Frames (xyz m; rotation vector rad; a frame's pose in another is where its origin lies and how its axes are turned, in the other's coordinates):
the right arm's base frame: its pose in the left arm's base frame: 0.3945 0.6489 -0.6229 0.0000 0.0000 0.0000
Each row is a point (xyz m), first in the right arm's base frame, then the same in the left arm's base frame.
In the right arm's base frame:
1: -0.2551 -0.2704 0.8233
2: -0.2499 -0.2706 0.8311
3: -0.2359 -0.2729 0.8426
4: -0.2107 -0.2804 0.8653
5: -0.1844 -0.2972 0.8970
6: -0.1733 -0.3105 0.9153
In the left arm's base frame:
1: 0.1394 0.3785 0.2004
2: 0.1446 0.3783 0.2082
3: 0.1586 0.3760 0.2197
4: 0.1838 0.3685 0.2424
5: 0.2101 0.3517 0.2741
6: 0.2212 0.3384 0.2924

